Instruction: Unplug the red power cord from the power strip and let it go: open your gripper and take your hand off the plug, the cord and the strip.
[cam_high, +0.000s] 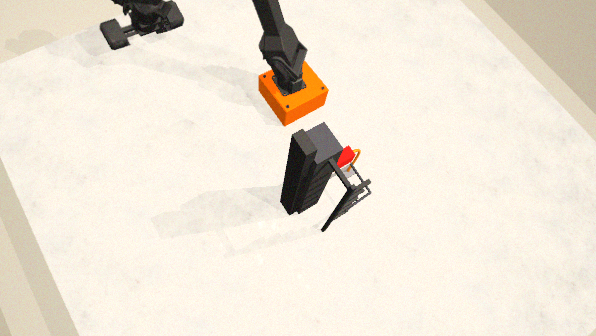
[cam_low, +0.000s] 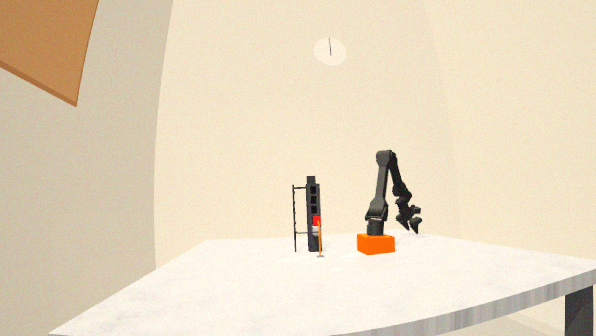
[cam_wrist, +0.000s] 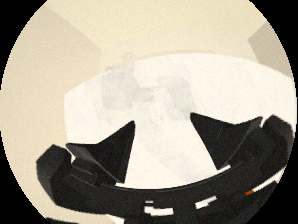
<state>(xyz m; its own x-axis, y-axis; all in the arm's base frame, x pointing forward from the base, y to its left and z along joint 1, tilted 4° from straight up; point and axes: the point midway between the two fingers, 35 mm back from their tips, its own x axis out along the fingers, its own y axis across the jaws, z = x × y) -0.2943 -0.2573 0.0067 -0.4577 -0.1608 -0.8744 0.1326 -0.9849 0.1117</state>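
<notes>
Now: the red plug 560 mm ahead of my gripper tip, 220 mm to the left of it and 130 mm above it.
</notes>
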